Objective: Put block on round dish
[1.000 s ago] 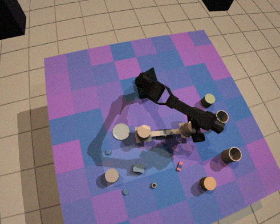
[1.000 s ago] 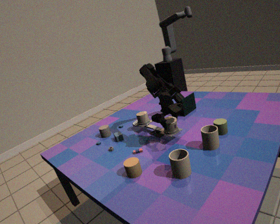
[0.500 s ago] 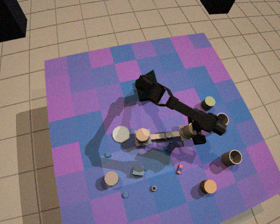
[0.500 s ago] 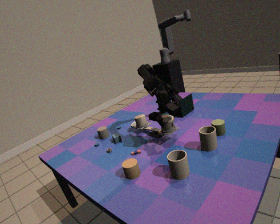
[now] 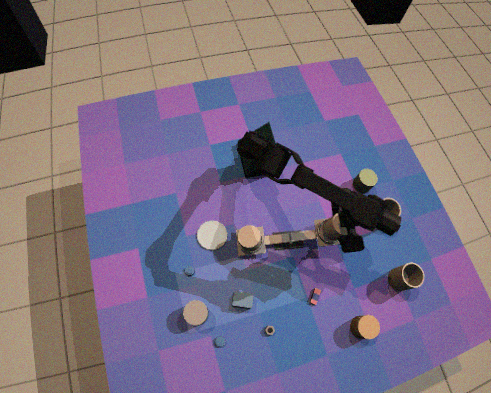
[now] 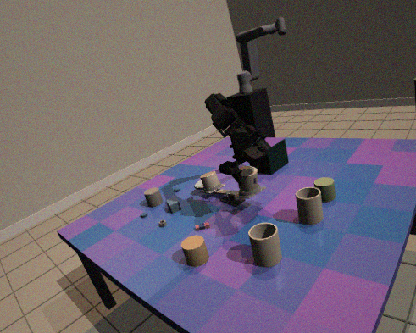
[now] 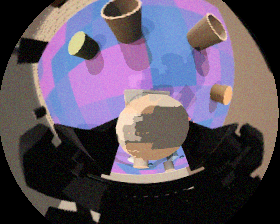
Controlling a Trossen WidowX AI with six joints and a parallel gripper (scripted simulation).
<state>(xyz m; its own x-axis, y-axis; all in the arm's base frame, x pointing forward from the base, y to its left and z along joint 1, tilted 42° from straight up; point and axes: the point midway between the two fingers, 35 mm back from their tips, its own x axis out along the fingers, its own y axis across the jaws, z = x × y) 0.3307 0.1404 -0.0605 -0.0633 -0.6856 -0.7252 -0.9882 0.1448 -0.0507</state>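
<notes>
The greenish block lies 1 cm to the right of my gripper tip and 3 cm below it. Round my gripper tip: green-topped cylinder: 14 cm behind, 21 cm to the left, 8 cm below; then small balance: 2 cm behind, 13 cm to the right, 9 cm below; then orange cylinder: 29 cm ahead, 1 cm to the left, 8 cm below.
</notes>
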